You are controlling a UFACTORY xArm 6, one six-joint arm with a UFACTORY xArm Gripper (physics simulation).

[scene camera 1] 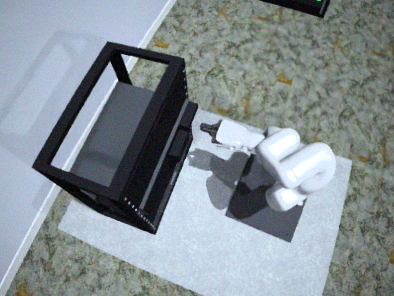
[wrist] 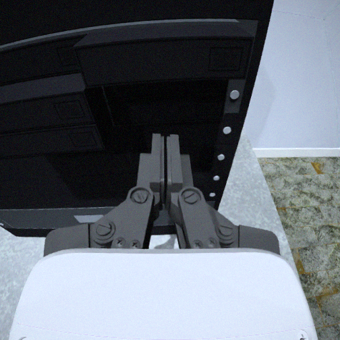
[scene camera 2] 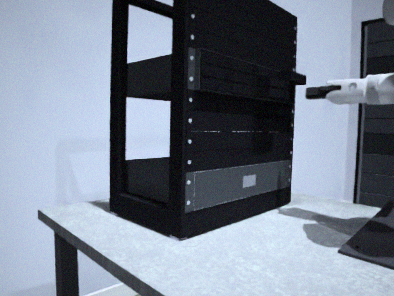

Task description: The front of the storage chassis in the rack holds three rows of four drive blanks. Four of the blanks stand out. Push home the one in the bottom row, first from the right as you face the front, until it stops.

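Frame: origin at the arm's base, x ahead, y left, z up, level; millimetres.
Seen in the pictures: gripper, fingertip midpoint: (scene camera 1: 200, 126) (scene camera 2: 306, 93).
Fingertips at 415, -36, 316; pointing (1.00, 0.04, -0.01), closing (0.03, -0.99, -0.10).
Note:
A point is followed by its place in that frame, as x, y, z.
The storage chassis (scene camera 2: 235, 77) {466, 225, 333} sits in the black rack (scene camera 1: 145, 127) {503, 156, 578} (scene camera 2: 179, 150) {483, 381, 160}. In the wrist view, the top-row right blank (wrist: 165, 62) stands far out; it also shows in the scene views (scene camera 1: 190, 112) {459, -46, 377} (scene camera 2: 299, 78) {445, -45, 363}. Left of that column, a middle-row blank (wrist: 45, 107) and a bottom-row blank (wrist: 55, 140) stand out. The bottom-row right blank (wrist: 167, 114) lies in dark shadow below the top one; no protruding face shows there, and its exact depth is unclear. My gripper (wrist: 164, 150) (scene camera 1: 202, 127) {415, -36, 316} (scene camera 2: 307, 93) {415, -36, 316} is shut, empty, and apart from the chassis front.
A grey panel (scene camera 2: 220, 186) {479, 252, 69} with a light label fills the rack's bottom. The rack stands on a pale table (scene camera 1: 200, 250) {261, 365, -39} (scene camera 2: 240, 260) {329, 355, -39} beside the wall. The arm's dark base plate (scene camera 1: 270, 222) {12, 135, -23} is in front of the rack. Another dark rack (scene camera 2: 377, 150) stands behind at the right.

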